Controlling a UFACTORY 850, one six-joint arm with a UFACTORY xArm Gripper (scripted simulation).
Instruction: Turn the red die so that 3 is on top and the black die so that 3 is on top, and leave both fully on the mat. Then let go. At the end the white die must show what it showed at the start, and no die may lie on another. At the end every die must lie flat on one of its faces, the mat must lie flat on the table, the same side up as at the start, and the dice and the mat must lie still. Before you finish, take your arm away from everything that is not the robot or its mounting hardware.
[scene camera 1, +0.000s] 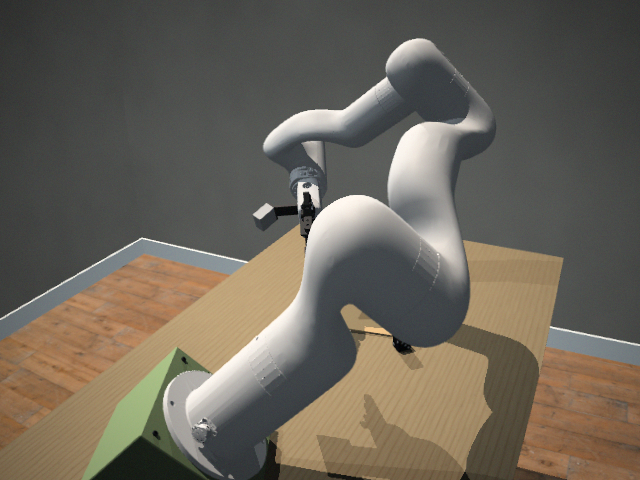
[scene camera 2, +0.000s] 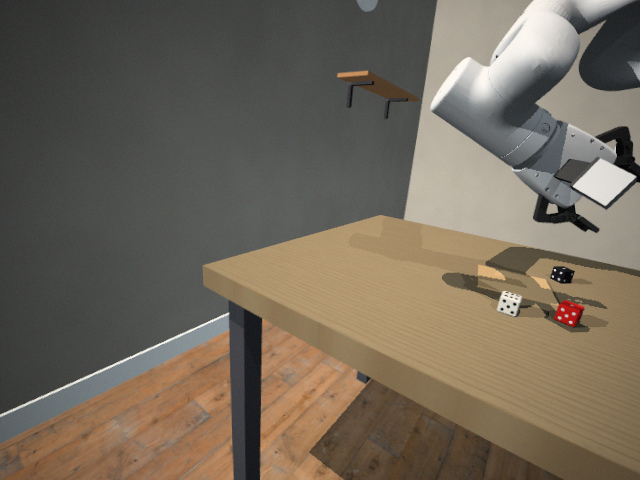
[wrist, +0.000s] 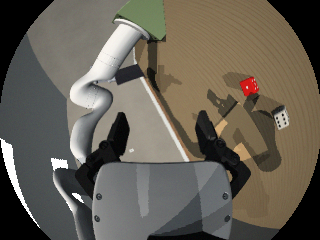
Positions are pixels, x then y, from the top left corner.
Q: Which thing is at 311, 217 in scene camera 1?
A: The gripper.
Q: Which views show the tan mat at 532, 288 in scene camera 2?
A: Scene camera 1, scene camera 2 and the wrist view: all of them.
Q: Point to the gripper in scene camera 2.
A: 617, 205
